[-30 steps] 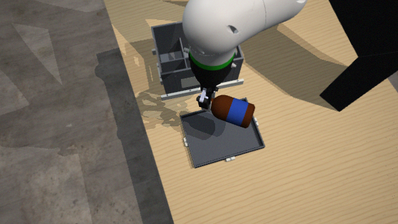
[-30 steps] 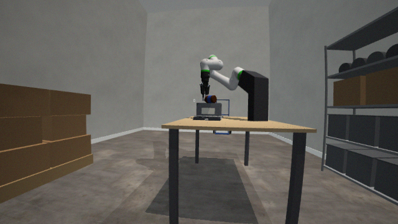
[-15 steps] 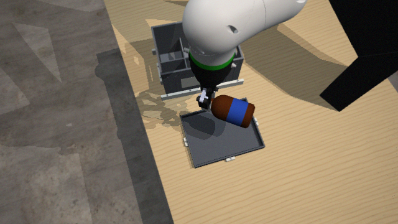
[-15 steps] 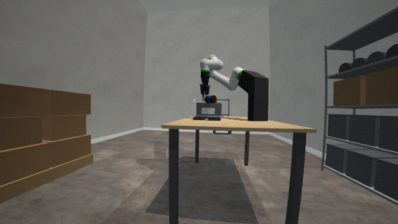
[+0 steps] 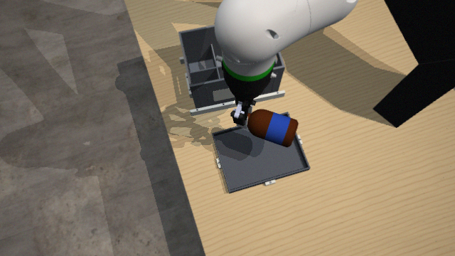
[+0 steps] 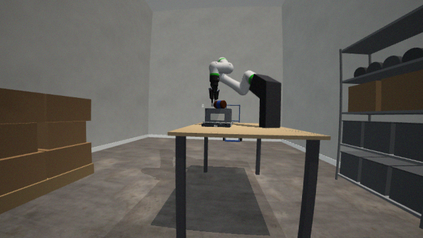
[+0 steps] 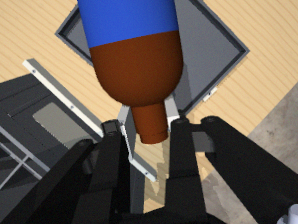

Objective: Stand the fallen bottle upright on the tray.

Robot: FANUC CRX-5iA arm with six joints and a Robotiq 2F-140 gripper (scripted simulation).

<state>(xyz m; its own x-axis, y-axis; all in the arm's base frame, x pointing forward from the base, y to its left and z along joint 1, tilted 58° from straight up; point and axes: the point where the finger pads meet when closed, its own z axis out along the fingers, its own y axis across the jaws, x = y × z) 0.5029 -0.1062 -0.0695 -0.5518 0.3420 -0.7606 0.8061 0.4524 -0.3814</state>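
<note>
Now: the bottle 4 cm to the left of my hand, 3 cm behind it and 2 cm below it. Also, from my hand: dark grey crate: 20 cm to the right, 14 cm below, 10 cm behind; tray: 21 cm below, 6 cm to the left, 2 cm behind.
</note>
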